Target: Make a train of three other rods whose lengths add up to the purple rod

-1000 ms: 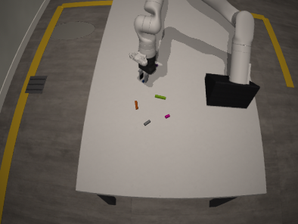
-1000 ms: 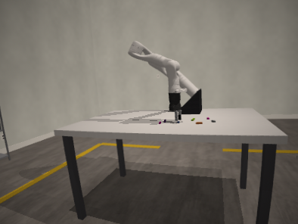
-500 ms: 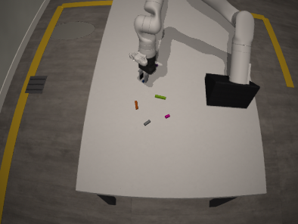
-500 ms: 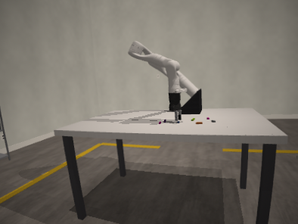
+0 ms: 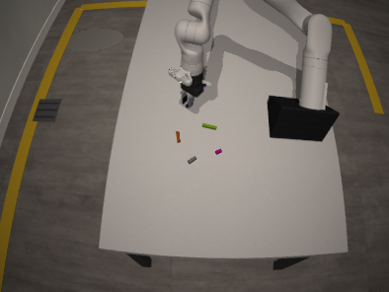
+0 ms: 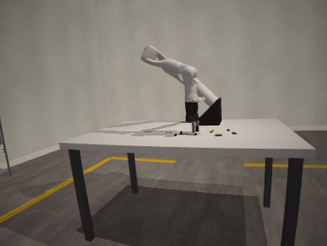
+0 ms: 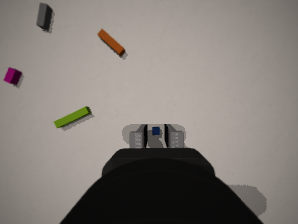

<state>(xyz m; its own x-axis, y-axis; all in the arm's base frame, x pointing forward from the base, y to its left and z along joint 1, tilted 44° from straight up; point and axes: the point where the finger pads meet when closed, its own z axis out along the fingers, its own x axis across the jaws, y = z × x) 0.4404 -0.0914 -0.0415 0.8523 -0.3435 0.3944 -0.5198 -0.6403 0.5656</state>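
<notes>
Now: the small blue rod 3 cm below my hand. The rest, counted from my hand: purple rod (3 cm behind, 10 cm to the right, 3 cm below); then lime rod (9 cm behind, 8 cm to the left, 3 cm below); then orange rod (1 cm ahead, 14 cm to the left, 3 cm below).
</notes>
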